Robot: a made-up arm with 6 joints. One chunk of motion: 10 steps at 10 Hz.
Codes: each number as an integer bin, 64 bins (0 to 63) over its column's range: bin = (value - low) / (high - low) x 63, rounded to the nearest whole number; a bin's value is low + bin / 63 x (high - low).
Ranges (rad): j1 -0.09..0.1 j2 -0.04..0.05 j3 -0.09..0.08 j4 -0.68..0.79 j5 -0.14..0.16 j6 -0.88..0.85
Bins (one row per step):
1: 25 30 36 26 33 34
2: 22 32 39 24 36 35
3: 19 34 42 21 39 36
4: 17 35 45 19 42 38
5: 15 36 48 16 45 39
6: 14 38 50 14 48 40
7: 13 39 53 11 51 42
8: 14 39 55 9 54 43
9: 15 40 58 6 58 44
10: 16 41 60 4 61 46
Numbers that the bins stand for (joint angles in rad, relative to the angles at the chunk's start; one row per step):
1: -0.0146 0.0029 0.0071 -0.0733 0.0171 0.0537
2: -0.0237 0.0057 0.0152 -0.1200 0.0314 0.0811
3: -0.0327 0.0086 0.0233 -0.1900 0.0457 0.1086
4: -0.0387 0.0100 0.0314 -0.2367 0.0600 0.1635
5: -0.0448 0.0114 0.0395 -0.3067 0.0743 0.1910
6: -0.0478 0.0143 0.0449 -0.3533 0.0886 0.2184
7: -0.0508 0.0157 0.0530 -0.4233 0.1029 0.2733
8: -0.0478 0.0157 0.0584 -0.4700 0.1171 0.3008
9: -0.0448 0.0171 0.0665 -0.5400 0.1362 0.3283
10: -0.0417 0.0186 0.0719 -0.5867 0.1505 0.3832

